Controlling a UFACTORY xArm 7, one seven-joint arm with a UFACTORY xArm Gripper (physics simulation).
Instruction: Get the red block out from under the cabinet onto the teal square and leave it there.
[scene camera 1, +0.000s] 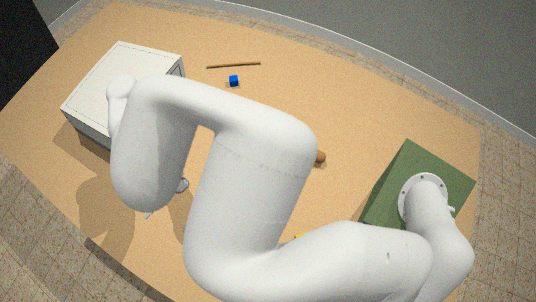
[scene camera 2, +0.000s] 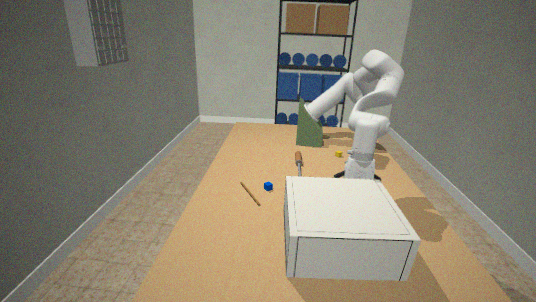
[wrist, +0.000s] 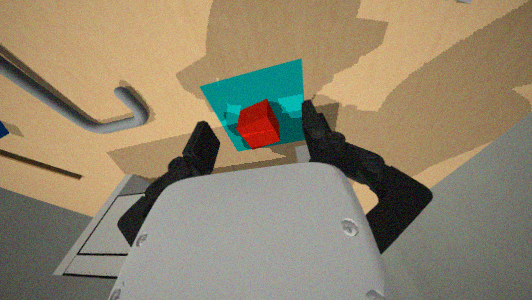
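Pixels of known places: gripper, fingertip midpoint: (wrist: 255, 123); arm's base, origin of the base link: (scene camera 1: 422, 199) (scene camera 2: 310, 113).
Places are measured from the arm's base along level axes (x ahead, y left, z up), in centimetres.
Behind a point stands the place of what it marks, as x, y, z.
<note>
In the wrist view the red block (wrist: 258, 125) @(63.9, 13.0, -12.9) sits on the teal square (wrist: 255, 80) @(61.3, 13.3, -16.0), toward the square's edge nearest the gripper's body. My gripper (wrist: 255, 123) @(64.2, 12.6, -13.6) (scene camera 2: 358, 177) is wide open, with one black finger on each side of the block and a gap on both sides. The white cabinet (scene camera 1: 120, 65) @(89.7, -2.8, -2.5) (scene camera 2: 345, 205) @(87.1, 3.6, -2.5) (wrist: 105, 225) @(71.8, -9.6, -7.7) stands close by. In scene camera 2 it hides the fingertips' lower surroundings, and the block and square do not show there. In scene camera 1 the arm covers the gripper, and the block and square do not show.
A grey hooked rod (wrist: 102, 127) @(62.2, -4.5, -15.1) with a wooden handle (scene camera 1: 320, 157) @(26.5, -6.2, -12.7) (scene camera 2: 298, 157) @(33.6, -7.0, -12.8) lies on the table. A blue block (scene camera 1: 233, 80) @(58.3, -18.8, -13.5) (scene camera 2: 268, 186) @(60.2, -19.4, -14.0) lies near a thin stick (scene camera 1: 233, 65) @(62.9, -26.1, -15.6) (scene camera 2: 250, 193) @(64.0, -26.0, -15.4). A yellow block (scene camera 2: 338, 154) @(23.2, 13.9, -14.5) and a grey spoon-like object (scene camera 1: 182, 185) @(53.9, 15.2, -15.8) also show.
</note>
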